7 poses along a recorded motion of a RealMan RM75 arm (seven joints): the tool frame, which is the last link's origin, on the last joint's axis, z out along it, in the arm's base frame.
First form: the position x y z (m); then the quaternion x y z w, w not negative.
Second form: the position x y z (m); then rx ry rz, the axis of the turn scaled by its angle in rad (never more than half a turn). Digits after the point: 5 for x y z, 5 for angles.
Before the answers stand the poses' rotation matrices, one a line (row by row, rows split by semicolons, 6 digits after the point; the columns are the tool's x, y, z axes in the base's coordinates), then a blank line. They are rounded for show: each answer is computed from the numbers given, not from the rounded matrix.
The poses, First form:
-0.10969, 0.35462, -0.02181, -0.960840, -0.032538, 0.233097, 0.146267
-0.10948, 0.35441, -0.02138, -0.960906, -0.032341, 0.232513, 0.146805
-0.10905, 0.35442, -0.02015, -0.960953, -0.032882, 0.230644, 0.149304
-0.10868, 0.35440, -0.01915, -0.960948, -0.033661, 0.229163, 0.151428
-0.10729, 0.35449, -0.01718, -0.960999, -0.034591, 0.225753, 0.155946
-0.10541, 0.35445, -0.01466, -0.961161, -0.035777, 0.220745, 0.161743
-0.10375, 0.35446, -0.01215, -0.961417, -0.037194, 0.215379, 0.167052
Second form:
0.889214 -0.005661 -0.457456; 0.130716 -0.955095 0.265909; -0.438419 -0.296247 -0.848544
0.889784 -0.006115 -0.456342; 0.130421 -0.954805 0.267092; -0.437351 -0.297171 -0.848772
0.891444 -0.005676 -0.453095; 0.132068 -0.953254 0.271780; -0.433457 -0.302116 -0.849023
0.892703 -0.004710 -0.450622; 0.134096 -0.951873 0.275601; -0.430233 -0.306457 -0.849108
0.895678 -0.003927 -0.444686; 0.136894 -0.948969 0.284110; -0.423109 -0.315346 -0.849433
0.899983 -0.002633 -0.435916; 0.140183 -0.945118 0.295127; -0.412770 -0.326717 -0.850222
0.904457 -0.000441 -0.426565; 0.143477 -0.941421 0.305191; -0.401711 -0.337235 -0.851411

-0.10969, 0.35462, -0.02181, -2.76623, -0.09368, 0.67108
-0.10948, 0.35441, -0.02138, -2.76558, -0.09308, 0.66920
-0.10905, 0.35442, -0.02015, -2.76185, -0.09451, 0.66289
-0.10868, 0.35440, -0.01915, -2.75857, -0.09663, 0.65785
-0.10729, 0.35449, -0.01718, -2.75178, -0.09905, 0.64643
-0.10541, 0.35445, -0.01466, -2.74341, -0.10212, 0.63006
-0.10375, 0.35446, -0.01215, -2.73610, -0.10585, 0.61295

